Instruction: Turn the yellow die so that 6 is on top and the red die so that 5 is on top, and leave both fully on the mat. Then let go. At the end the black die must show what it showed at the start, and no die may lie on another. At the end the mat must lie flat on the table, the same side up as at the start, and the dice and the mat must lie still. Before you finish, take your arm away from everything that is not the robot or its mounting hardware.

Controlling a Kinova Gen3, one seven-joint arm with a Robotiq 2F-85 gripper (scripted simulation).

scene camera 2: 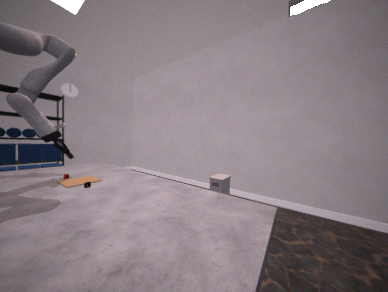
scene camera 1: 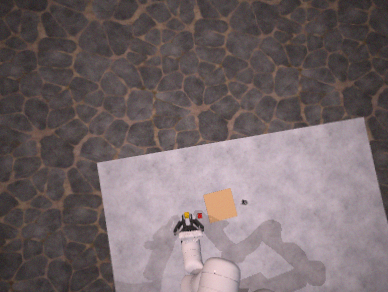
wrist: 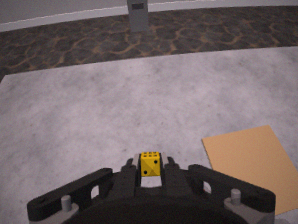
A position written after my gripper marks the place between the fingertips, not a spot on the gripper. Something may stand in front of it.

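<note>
There is a mat (scene camera 1: 220,205) that I can see. And I see my own gripper (wrist: 150,161) as well.
</note>
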